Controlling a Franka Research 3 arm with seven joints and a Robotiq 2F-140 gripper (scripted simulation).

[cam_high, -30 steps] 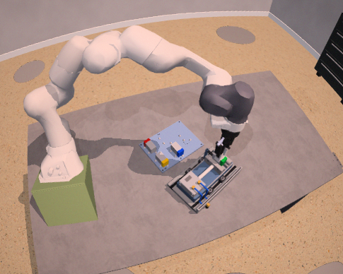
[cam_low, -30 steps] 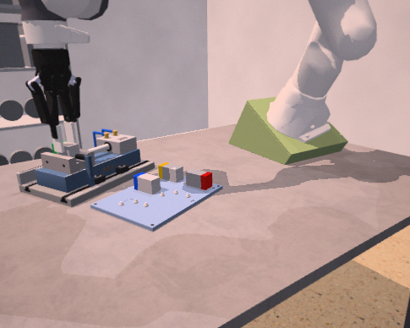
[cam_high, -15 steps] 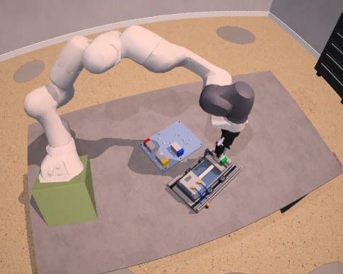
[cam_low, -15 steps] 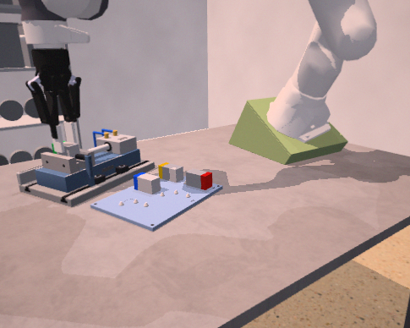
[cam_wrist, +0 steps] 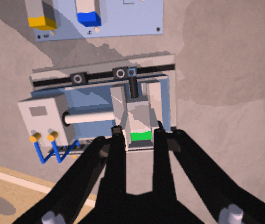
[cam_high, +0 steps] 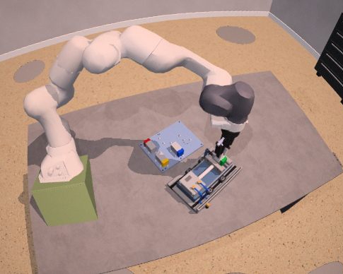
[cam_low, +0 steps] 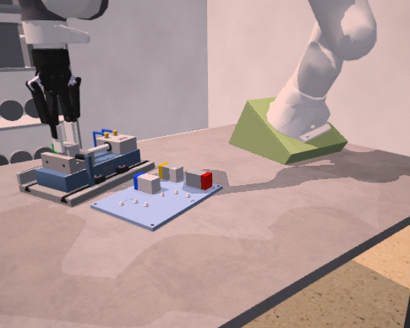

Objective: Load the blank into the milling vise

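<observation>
My gripper is now 40 mm above the green-ended blank. The rest, counted from my hand: blue-ended blank: 150 mm behind, 130 mm to the left, 110 mm below; fixed jaw: 60 mm below, 20 mm ahead, 10 mm to the left; black work stop rod: 50 mm below, 40 mm to the left, 30 mm behind.
</observation>
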